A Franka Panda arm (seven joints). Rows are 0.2 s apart.
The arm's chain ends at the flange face. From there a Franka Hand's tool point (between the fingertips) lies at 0.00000 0.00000 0.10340 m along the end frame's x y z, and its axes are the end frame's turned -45 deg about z.
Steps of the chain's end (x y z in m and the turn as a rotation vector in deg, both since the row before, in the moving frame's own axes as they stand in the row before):
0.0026 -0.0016 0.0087 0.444 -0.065 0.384
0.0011 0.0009 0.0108 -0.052 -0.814 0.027
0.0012 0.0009 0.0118 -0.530 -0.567 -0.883
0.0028 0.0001 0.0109 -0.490 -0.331 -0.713
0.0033 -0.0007 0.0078 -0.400 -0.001 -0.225
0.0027 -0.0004 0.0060 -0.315 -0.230 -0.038
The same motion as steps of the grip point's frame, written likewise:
0.0035 0.0001 0.0087 0.360 0.268 0.384
-0.0010 0.0004 0.0108 0.539 -0.612 0.027
-0.0012 0.0014 0.0118 0.026 -0.776 -0.883
0.0009 0.0023 0.0109 -0.112 -0.581 -0.713
0.0023 0.0023 0.0078 -0.282 -0.284 -0.225
0.0015 0.0017 0.0060 -0.060 -0.385 -0.038

